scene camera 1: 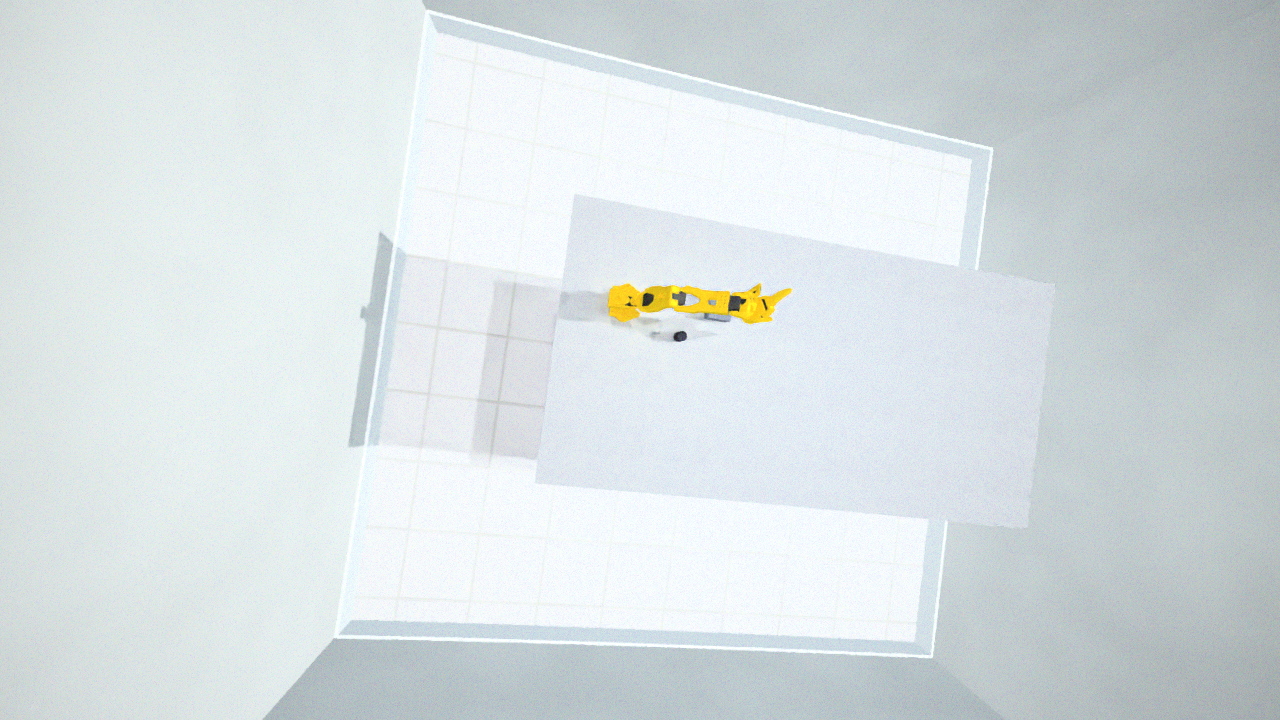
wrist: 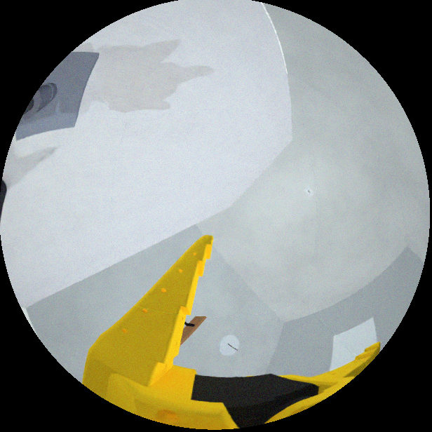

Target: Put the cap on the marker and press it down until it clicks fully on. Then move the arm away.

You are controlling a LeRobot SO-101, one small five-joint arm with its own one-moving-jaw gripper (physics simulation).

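Frame: origin at the arm's base, x left, y back, z up, level; metres.
Where they show: end effector, tool point: point(scene camera 1: 771, 318); arm's base, origin of the base link: point(scene camera 1: 631, 304).
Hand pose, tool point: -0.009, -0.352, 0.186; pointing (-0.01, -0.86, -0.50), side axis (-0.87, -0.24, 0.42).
Observation:
Each offset is from my tool point to the top centre of the thing, as dx, dy, dz. Level surfaces: height alone.
My yellow gripper point(scene camera 1: 775, 288) point(wrist: 294, 291) is open, with a wide V between its jaws and nothing held. It is at the right end of the arm. A small black round piece {-0.067, +0.199, -0.136} point(scene camera 1: 680, 336) is just below the middle of the arm in the scene view; I cannot tell if it is the cap, the marker or both. A grey block {+0.033, +0.091, -0.145} point(scene camera 1: 716, 317) point(wrist: 82, 75) shows partly beside the arm, left of the gripper. A dark round shape point(wrist: 47, 94) shows on it in the wrist view, too unclear to name. A dark edge point(wrist: 2, 197) is cut off at the left of the wrist view.
The pale table top {dz -0.186} point(scene camera 1: 805, 402) point(wrist: 150, 165) extends right and below the arm in the scene view. The yellow arm point(scene camera 1: 711, 301) lies stretched over its upper left part, from its base point(scene camera 1: 622, 302) close to the left edge. The arm's shadow point(wrist: 135, 75) falls beside the grey block.

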